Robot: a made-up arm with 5 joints.
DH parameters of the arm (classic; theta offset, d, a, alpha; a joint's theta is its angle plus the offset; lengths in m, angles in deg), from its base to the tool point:
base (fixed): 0 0.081 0.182 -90
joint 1: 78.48 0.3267 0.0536 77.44
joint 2: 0 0.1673 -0.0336 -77.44
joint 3: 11.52 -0.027 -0.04 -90
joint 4: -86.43 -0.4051 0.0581 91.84
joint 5: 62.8 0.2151 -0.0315 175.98
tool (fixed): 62.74 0.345 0 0
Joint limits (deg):
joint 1: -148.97..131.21
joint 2: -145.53..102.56
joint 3: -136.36..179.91
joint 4: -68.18..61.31
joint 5: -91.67..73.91
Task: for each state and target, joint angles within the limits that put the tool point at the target. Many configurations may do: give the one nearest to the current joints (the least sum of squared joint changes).
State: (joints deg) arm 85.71 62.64 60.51 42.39 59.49
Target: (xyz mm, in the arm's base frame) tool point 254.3 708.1 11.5
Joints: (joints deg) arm 113.02 102.56 70.14 5.81 73.91
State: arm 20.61 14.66 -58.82 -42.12 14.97
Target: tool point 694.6 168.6 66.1
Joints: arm 50.97 43.08 -79.73 -43.02 16.79
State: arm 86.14 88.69 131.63 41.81 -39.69
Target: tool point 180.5 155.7 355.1
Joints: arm 124.18 102.56 172.40 61.31 -27.13
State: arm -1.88 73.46 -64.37 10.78 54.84
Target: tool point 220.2 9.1 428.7
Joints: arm -30.65 58.98 -113.53 0.22 55.32
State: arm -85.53 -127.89 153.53 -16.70 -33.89
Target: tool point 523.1 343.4 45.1
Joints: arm -120.21 -117.52 172.39 -12.93 -40.86
